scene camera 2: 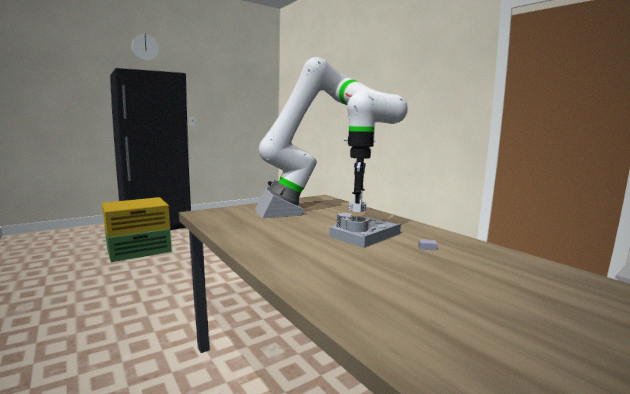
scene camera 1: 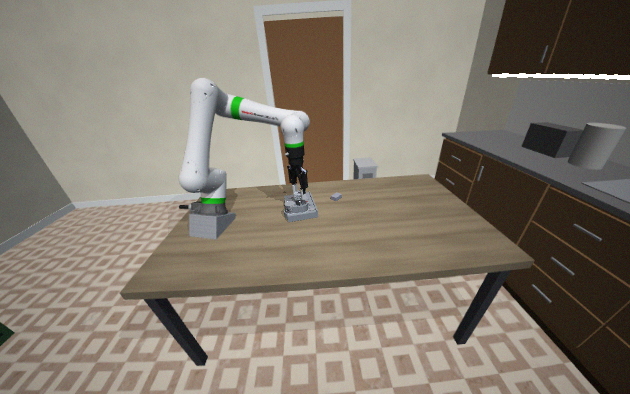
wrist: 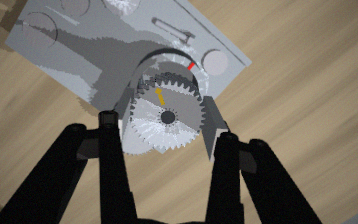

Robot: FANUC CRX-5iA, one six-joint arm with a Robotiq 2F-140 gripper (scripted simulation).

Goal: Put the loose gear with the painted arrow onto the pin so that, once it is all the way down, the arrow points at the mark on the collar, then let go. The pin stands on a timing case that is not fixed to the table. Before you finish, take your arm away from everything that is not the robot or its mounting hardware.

Scene:
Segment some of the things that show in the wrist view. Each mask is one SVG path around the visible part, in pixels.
The gripper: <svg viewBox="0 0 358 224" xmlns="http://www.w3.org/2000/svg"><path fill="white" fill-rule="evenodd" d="M203 96L206 119L204 119L201 131L209 161L214 162L205 222L192 221L180 224L244 224L244 204L240 203L240 170L262 224L322 224L270 146L261 139L251 139L249 143L239 141L238 136L231 133L226 121L223 120L212 96ZM135 88L125 88L115 109L101 111L98 114L99 130L98 128L87 130L86 125L81 123L72 123L65 127L0 211L0 224L59 224L88 159L99 158L101 224L167 224L152 219L138 218L133 193L130 192L122 148L129 131L130 121L132 121L130 115L133 115L133 112L130 109L134 107L131 104L134 103Z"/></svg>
A grey timing case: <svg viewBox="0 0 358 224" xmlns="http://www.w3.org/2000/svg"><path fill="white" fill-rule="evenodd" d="M130 124L124 154L138 156L151 152L150 149L162 154L166 151L165 147L154 148L154 144L148 145L149 141L143 142L144 137L135 134L137 128L132 128L135 123ZM5 41L99 111L115 109L125 87L135 88L134 98L138 98L135 93L145 80L167 72L192 81L202 100L203 96L215 100L252 63L187 0L141 0L135 12L127 16L113 14L103 0L90 0L88 11L81 16L68 14L61 0L28 0ZM210 51L222 51L228 58L228 66L220 75L210 75L203 67L203 59ZM156 21L161 20L188 36L192 33L195 35L192 45L185 46L185 41L155 25ZM29 14L41 12L53 19L58 36L52 46L40 49L27 42L22 24Z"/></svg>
A grey gear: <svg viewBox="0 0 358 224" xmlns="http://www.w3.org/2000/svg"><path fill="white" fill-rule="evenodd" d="M161 73L161 76L156 74L155 78L150 77L150 80L145 80L146 84L141 84L142 88L137 89L139 93L136 93L135 96L138 98L133 99L137 103L131 104L135 109L130 109L131 112L134 112L133 115L130 115L134 120L130 121L130 123L135 123L133 126L134 129L137 128L135 134L140 133L139 138L144 137L143 142L149 141L148 145L153 143L154 148L159 145L160 149L165 146L166 150L169 147L173 150L176 146L180 148L181 145L185 146L187 142L191 143L192 139L195 140L196 135L199 135L200 130L203 129L206 111L201 95L191 81L175 73L167 73L167 75Z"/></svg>

